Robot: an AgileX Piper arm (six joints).
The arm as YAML. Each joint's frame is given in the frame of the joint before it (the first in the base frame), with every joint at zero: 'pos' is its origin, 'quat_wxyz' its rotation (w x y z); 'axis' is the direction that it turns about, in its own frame. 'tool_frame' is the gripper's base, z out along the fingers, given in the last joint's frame.
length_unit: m
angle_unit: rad
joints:
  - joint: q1
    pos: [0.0, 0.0, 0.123]
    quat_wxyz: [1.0, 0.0, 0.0, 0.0]
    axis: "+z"
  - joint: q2
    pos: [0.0, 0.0, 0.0]
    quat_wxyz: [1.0, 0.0, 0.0, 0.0]
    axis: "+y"
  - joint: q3
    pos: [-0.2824, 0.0, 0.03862]
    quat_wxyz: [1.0, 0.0, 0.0, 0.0]
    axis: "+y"
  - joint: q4
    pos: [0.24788, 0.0, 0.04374]
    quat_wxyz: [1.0, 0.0, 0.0, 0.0]
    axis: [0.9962, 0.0, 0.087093]
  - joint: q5
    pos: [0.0, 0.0, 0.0]
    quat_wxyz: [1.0, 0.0, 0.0, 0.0]
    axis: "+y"
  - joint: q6
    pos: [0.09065, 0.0, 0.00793]
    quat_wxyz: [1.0, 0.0, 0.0, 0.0]
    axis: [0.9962, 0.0, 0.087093]
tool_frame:
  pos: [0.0, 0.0, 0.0]
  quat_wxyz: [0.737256, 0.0, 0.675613, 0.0]
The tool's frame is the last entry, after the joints.
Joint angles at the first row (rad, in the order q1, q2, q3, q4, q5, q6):
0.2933, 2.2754, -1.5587, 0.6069, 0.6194, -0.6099
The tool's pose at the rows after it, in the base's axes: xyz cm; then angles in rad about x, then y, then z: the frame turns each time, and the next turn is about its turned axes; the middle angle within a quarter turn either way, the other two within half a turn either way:
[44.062 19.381 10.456 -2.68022 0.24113 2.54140]
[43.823 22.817 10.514 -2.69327 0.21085 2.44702]
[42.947 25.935 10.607 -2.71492 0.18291 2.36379]
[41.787 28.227 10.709 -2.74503 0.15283 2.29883]
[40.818 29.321 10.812 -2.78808 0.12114 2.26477]
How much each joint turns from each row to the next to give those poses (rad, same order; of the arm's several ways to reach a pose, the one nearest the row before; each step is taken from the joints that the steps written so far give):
0.0600, 0.0597, -0.1208, -0.0610, 0.0520, 0.0442
0.0715, 0.0452, -0.0979, -0.0731, 0.0477, 0.0379
0.0691, 0.0301, -0.0699, -0.0674, 0.0423, 0.0351
0.0558, 0.0153, -0.0417, -0.0574, 0.0442, 0.0279
0.0333, 0.0038, -0.0195, -0.0522, 0.0515, 0.0297

